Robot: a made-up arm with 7 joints.
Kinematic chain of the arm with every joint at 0, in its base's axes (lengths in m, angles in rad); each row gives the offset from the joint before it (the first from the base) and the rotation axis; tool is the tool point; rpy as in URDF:
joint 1: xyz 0 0 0.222 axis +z
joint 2: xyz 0 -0.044 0.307 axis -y
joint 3: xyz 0 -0.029 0.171 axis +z
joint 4: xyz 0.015 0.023 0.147 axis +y
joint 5: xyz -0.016 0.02 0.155 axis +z
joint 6: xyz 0 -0.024 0.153 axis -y
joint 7: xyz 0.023 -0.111 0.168 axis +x
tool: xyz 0 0 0 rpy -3.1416 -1.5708 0
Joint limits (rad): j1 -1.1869..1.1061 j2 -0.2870..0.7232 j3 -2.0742..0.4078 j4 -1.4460..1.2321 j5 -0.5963..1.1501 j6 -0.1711..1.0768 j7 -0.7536..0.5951
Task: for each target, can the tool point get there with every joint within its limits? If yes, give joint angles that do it. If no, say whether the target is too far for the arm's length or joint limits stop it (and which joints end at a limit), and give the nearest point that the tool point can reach.
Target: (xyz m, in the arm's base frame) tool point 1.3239 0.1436 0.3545
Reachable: no: too far | nearest point 0.6041 0.0655 0.7398 | short by 0.820 m
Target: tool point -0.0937 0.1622 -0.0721
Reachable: no: joint limits stop it (at a limit: joint 2, joint 4, joint 5, joint 6) | nearest point -0.2098 0.3632 0.3797 | short by 0.508 m
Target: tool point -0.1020 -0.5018 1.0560
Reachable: yes | joints -0.0669 0.4168 -1.1275 0.9781 0.5835 -0.0760 -0.5106
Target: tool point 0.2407 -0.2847 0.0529
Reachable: no: joint limits stop it (at a limit: joint 1, joint 2, joint 3, joint 4, joint 6) | nearest point 0.0297 -0.4591 0.3994 | short by 0.442 m
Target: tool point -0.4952 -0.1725 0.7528
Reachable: yes | joints 0.6836 0.3620 -0.7078 -1.1193 -0.3170 0.7082 0.0459
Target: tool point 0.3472 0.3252 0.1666
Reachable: no: joint limits stop it (at a limit: joint 1, joint 2, joint 4, joint 5, joint 6) | nearest point 0.1373 0.3683 0.4933 | short by 0.391 m
